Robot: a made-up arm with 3 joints.
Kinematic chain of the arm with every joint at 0, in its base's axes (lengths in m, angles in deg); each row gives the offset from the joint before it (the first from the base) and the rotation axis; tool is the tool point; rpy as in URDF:
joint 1: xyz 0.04 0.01 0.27 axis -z
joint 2: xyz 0.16 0.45 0 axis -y
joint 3: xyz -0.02 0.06 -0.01 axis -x
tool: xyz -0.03 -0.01 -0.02 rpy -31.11 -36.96 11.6
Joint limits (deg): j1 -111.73..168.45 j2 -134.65..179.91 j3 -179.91..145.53
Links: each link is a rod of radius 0.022 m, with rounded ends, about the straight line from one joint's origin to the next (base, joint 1, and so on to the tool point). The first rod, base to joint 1, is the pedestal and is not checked.
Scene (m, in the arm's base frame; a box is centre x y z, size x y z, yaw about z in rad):
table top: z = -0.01
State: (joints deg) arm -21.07 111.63 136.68
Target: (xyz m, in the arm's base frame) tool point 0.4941 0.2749 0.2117
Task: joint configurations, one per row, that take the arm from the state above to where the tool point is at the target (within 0.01 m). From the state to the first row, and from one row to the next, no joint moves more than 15 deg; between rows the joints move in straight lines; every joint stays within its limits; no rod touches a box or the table.
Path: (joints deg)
1: -14.78 106.57 122.98
2: -8.50 101.51 109.28
3: -2.21 96.45 95.58
4: 4.07 91.39 81.88
5: 10.36 86.33 68.19
6: 16.64 81.27 54.49
7: 22.93 76.21 40.79
8: 29.21 71.16 27.09
9: 35.50 66.10 13.39
10: 41.79 61.04 -0.31

